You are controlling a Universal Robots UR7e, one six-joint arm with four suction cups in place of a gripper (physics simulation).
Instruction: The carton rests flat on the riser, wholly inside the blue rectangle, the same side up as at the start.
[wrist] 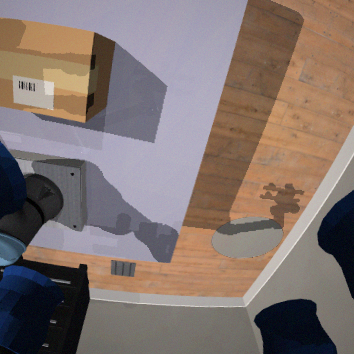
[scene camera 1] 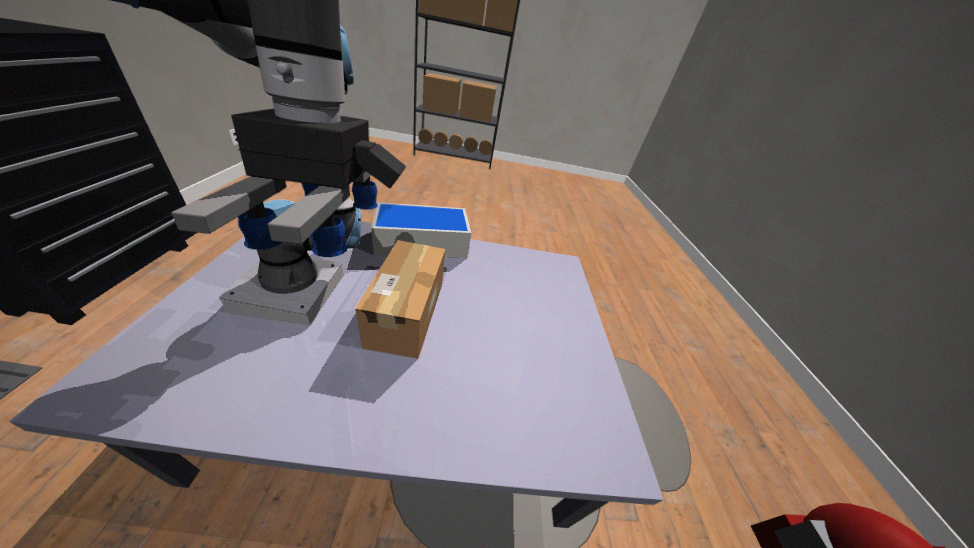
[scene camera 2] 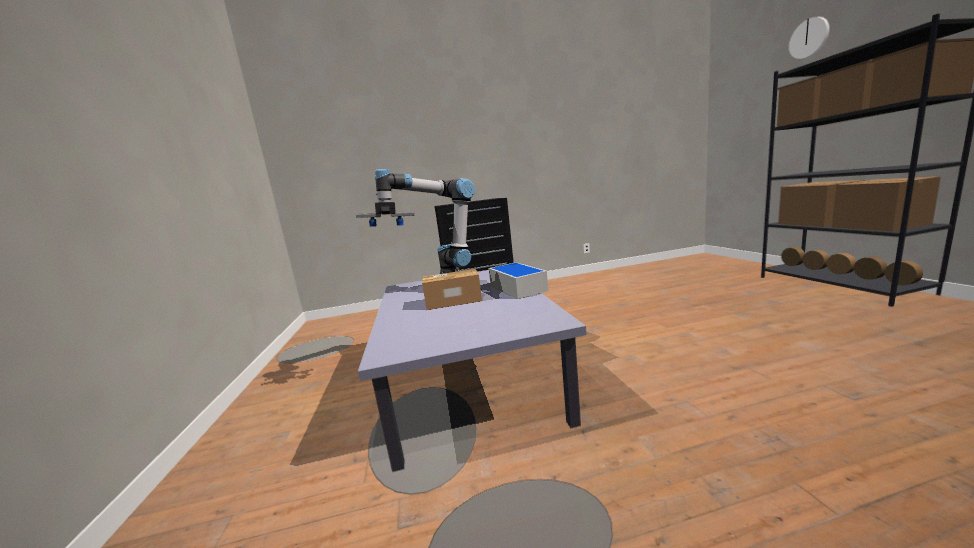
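Pixels of known places: hand, its tool point: [wrist: 166, 269] [scene camera 2: 386, 225]; arm's base, origin of its link: [wrist: 38, 195] [scene camera 1: 289, 275].
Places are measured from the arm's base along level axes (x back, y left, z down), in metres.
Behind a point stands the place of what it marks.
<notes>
The brown carton [scene camera 1: 397, 299] @[x -0.361, y -0.138, z -0.101 m] [scene camera 2: 435, 294] @[x -0.433, y -0.136, z -0.025 m] [wrist: 65, 62] @[x -0.375, y -0.151, z -0.101 m] rests flat on the table, beside the riser and off it. Its taped face with a white barcode label [scene camera 1: 386, 284] @[x -0.321, y -0.090, z -0.102 m] [wrist: 34, 92] @[x -0.318, y -0.091, z -0.101 m] is up. The light grey riser [scene camera 1: 457, 244] @[x -0.483, y 0.290, z -0.009 m] [scene camera 2: 534, 284] @[x -0.508, y 0.410, z -0.003 m] stands at the table's far side, with the blue rectangle [scene camera 1: 422, 217] @[x -0.332, y 0.359, z -0.065 m] [scene camera 2: 517, 269] @[x -0.343, y 0.369, z -0.065 m] on its top and nothing on it. In the scene camera 2 view a small gap shows between carton and riser. My gripper [scene camera 1: 313, 211] @[x -0.320, y -0.330, z -0.424 m] [scene camera 2: 386, 222] @[x -0.320, y -0.330, z -0.424 m] hangs high above the table's side, away from the carton. Its blue suction cups touch nothing.
The arm's base plate [scene camera 1: 265, 306] @[x -0.003, y -0.127, z 0.002 m] [wrist: 75, 195] @[x -0.019, y -0.114, z 0.003 m] is fixed to the table [scene camera 1: 510, 374] @[x -0.683, y -0.214, z 0.055 m] [scene camera 2: 476, 333] @[x -0.883, y -0.006, z 0.055 m] [wrist: 200, 50] @[x -0.443, y -0.395, z 0.055 m] near the carton. A black drawer cabinet [scene camera 1: 81, 136] [scene camera 2: 489, 224] stands behind the arm. A shelf rack [scene camera 1: 415, 68] [scene camera 2: 918, 136] with boxes stands farther off.
</notes>
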